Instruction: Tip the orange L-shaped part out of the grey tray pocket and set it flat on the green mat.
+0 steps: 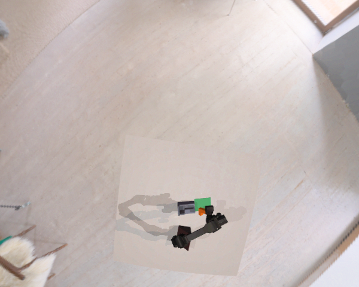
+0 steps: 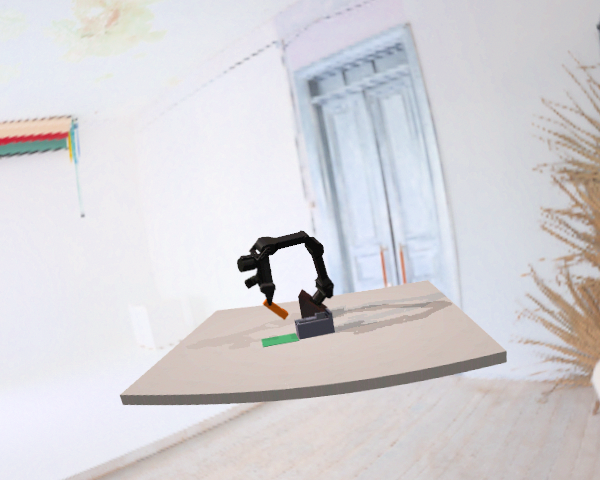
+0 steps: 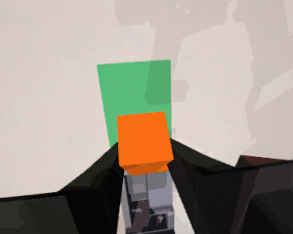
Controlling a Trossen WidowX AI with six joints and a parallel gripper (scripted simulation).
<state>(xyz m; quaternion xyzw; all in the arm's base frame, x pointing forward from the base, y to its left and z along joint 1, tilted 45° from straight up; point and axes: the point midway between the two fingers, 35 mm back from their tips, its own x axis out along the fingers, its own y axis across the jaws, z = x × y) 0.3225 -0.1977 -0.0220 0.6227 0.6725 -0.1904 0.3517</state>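
Right now the green mat is 1 cm behind my gripper tip, 1 cm to the left of it and 17 cm below it. The rest, counted from my gripper tip: orange L-shaped part (2 cm behind, 3 cm to the left, 3 cm below).
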